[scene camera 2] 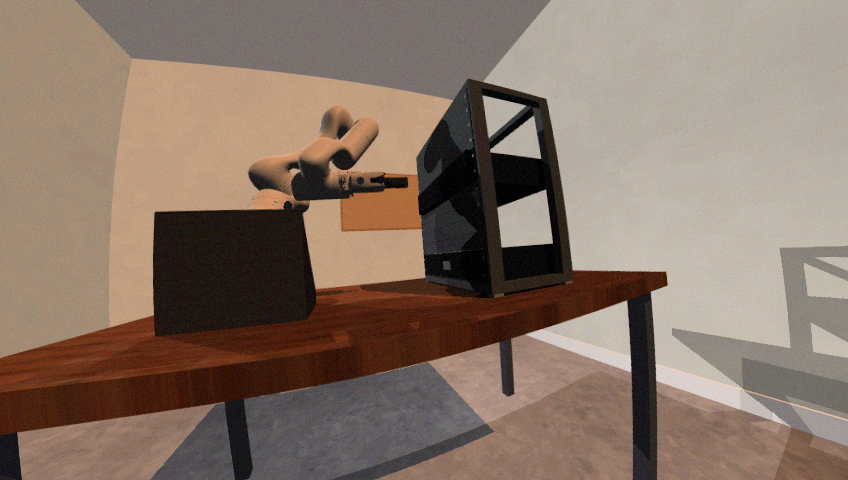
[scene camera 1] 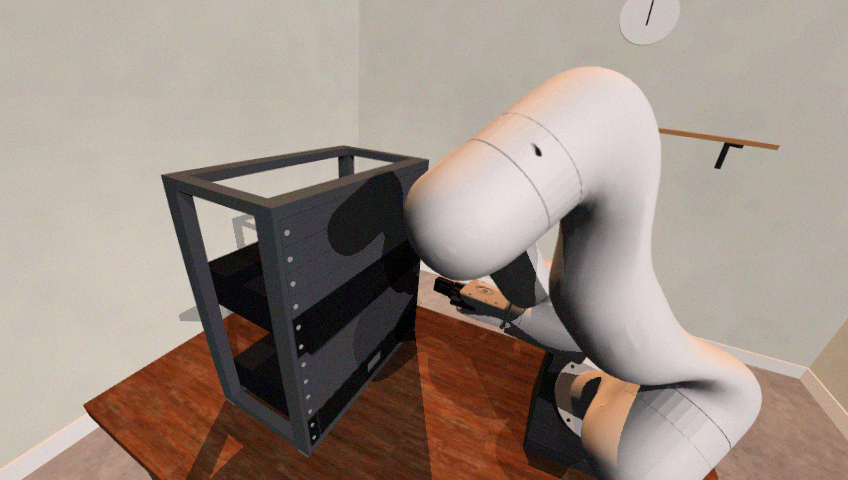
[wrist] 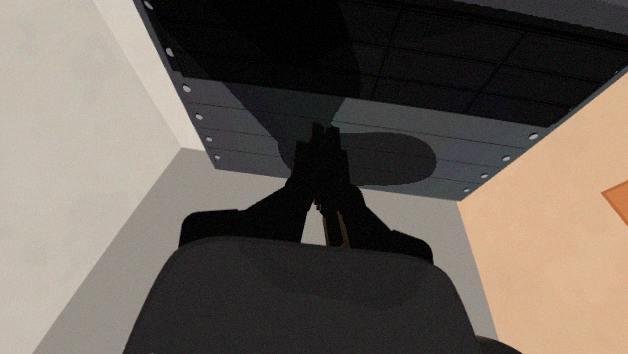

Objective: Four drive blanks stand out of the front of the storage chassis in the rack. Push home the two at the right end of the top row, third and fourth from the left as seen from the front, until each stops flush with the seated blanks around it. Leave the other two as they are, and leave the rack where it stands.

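The storage chassis is a dark band across the front of the grey rack. In the wrist view, which looks up at the rack upside down, the top-row edge beside the grey panels runs nearly straight. The third and fourth blanks are in deep shadow there, and I cannot make out any blank standing out. My gripper is shut and empty. In the scene camera 2 view its fingertips point at the rack front with a gap between. The arm hides the chassis's right end in the scene camera 1 view.
The rack stands upright on the wooden table. The white arm reaches from a dark pedestal in front of it. Screwed grey panels border the chassis. An orange board hangs on the wall.
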